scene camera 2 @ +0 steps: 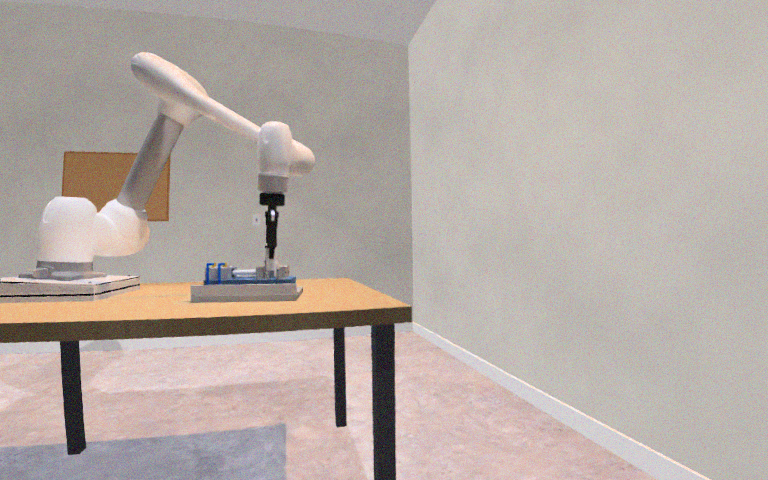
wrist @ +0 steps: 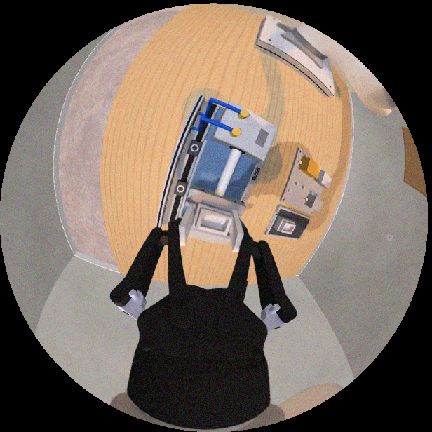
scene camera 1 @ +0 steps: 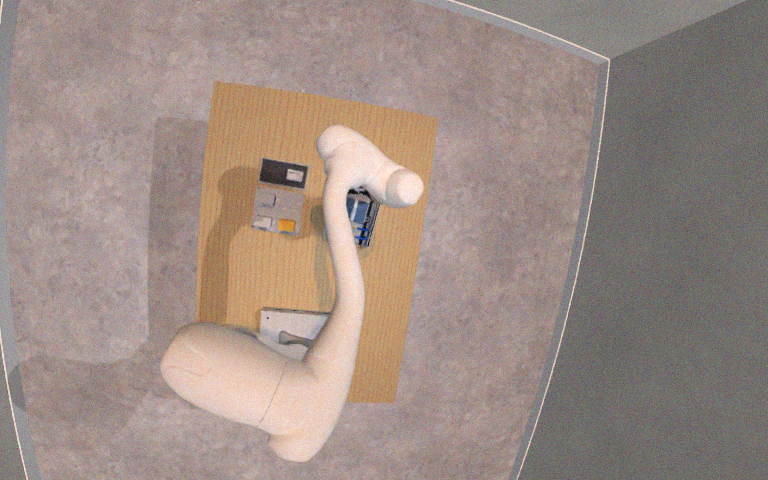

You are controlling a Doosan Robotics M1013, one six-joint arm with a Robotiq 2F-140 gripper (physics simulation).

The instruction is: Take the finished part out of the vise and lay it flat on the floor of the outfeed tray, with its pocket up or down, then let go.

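Seen in the pictures: gripper, fingertip midpoint: (scene camera 2: 270, 267); arm's base at its link origin: (scene camera 2: 65, 277) (scene camera 1: 296, 355).
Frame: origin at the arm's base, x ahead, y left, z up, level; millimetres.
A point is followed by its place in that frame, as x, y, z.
Observation:
The finished part (wrist: 214, 219), a light grey block with its rectangular pocket up, sits between the jaws of the blue-bedded vise (scene camera 1: 358, 209) @[654, -63, -1] (scene camera 2: 249, 279) @[672, -97, -1] (wrist: 240, 175). My gripper (scene camera 2: 271, 266) @[722, -43, 32] (wrist: 211, 214) points straight down over the vise's jaw end. Its two pale finger pads stand at the left and right sides of the part in the wrist view, and it is shut on the part. The arm hides the gripper and the part in scene camera 1. The dark outfeed tray (scene camera 1: 271, 169) @[697, 306, -55] (wrist: 301, 220) lies beside the vise, holding another grey pocketed block (scene camera 1: 294, 174) @[705, 212, -34] (wrist: 286, 226).
A grey plate (scene camera 1: 283, 198) @[603, 227, -53] (wrist: 295, 192) with small pins carries an orange block (scene camera 1: 286, 225) @[509, 182, -17] (wrist: 310, 167) and pale blocks beside the tray. Blue hoses (wrist: 220, 123) arch over the vise's rear end. The robot's white base plate (scene camera 1: 274, 322) @[116, 122, -7] (scene camera 2: 116, 285) @[185, 3, -27] (wrist: 280, 45) lies farther back on the table.

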